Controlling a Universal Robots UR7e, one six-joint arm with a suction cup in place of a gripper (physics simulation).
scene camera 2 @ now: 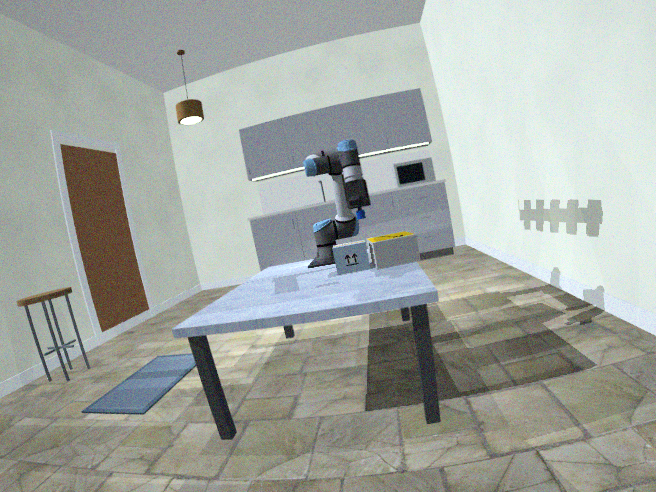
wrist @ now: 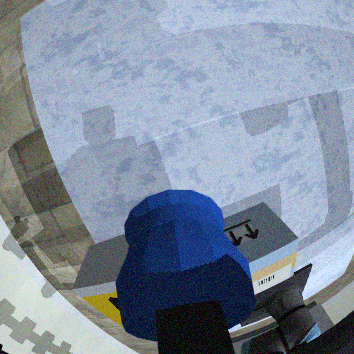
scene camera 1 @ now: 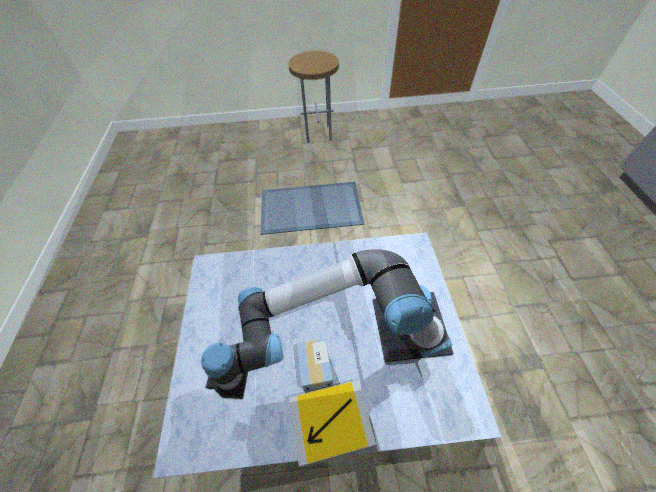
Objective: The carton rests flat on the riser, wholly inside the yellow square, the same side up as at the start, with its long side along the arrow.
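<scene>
The carton (scene camera 1: 309, 364) (scene camera 2: 350, 257) (wrist: 262, 227) is light blue-grey with a tan tape stripe and a white label. It stands on the table beside the riser, outside the yellow square; its two printed arrows point up in scene camera 2. The grey riser (scene camera 2: 396, 252) (wrist: 101, 256) carries the yellow square (scene camera 1: 339, 434) (wrist: 102, 304) on top. A black arrow (scene camera 1: 329, 421) runs diagonally across the square. My blue suction cup (scene camera 2: 360, 213) (wrist: 175, 220) hangs in the air above the table, higher than the carton, with nothing attached. The arm hides the cup in scene camera 1.
The arm's dark base plate (scene camera 1: 394, 346) is on the table (scene camera 1: 211, 434) (scene camera 2: 312, 309), to the right of the carton in scene camera 1. The riser stands near the table's front edge there. A stool (scene camera 1: 313, 63) (scene camera 2: 44, 296) and a blue floor mat (scene camera 1: 311, 207) (scene camera 2: 142, 382) are off the table.
</scene>
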